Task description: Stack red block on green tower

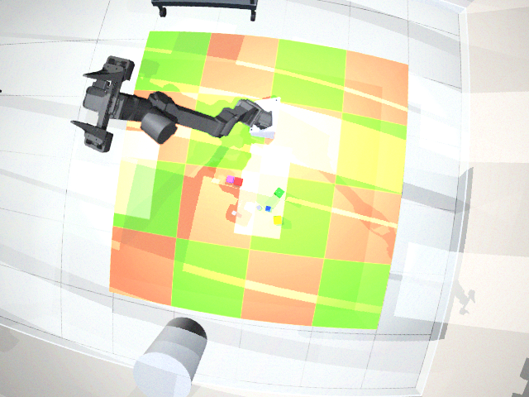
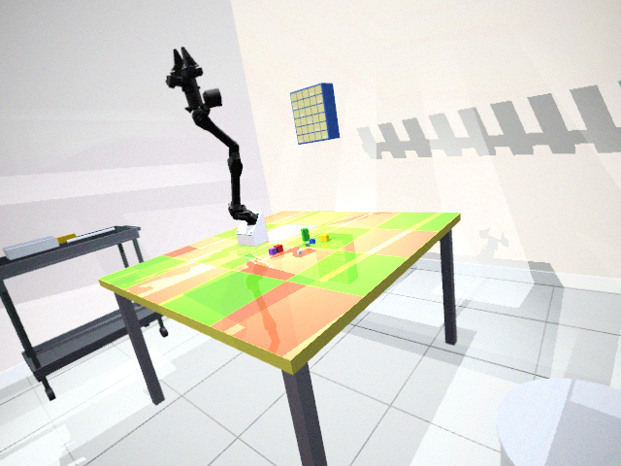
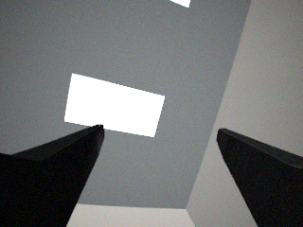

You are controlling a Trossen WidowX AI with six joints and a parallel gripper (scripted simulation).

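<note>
The red block lies 100 mm ahead of my gripper tip, 220 mm to the left of it and 860 mm below it. The rest, counted from my gripper tip: purple block 90 mm ahead, 180 mm to the left, 860 mm below; yellow block 270 mm ahead, 380 mm to the left, 860 mm below; blue block 220 mm ahead, 340 mm to the left, 860 mm below.
</note>
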